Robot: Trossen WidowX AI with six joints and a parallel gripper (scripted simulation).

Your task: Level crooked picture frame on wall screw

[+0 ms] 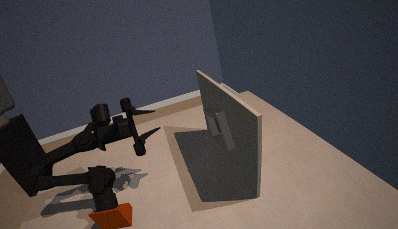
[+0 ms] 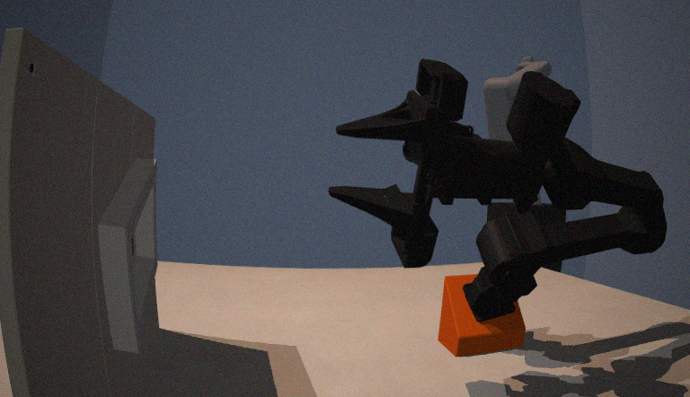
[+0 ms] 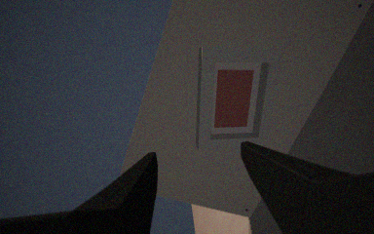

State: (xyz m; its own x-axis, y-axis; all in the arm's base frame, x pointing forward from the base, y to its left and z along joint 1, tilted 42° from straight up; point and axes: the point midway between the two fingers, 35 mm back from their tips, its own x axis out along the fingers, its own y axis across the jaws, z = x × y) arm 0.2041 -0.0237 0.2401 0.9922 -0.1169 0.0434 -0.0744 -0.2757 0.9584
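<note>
The picture frame lies 190 mm ahead of my gripper tip, 90 mm below it and 30 mm to the right of it. Round my gripper tip: grey wall panel (200 mm ahead, 90 mm below, 30 mm to the right).
</note>
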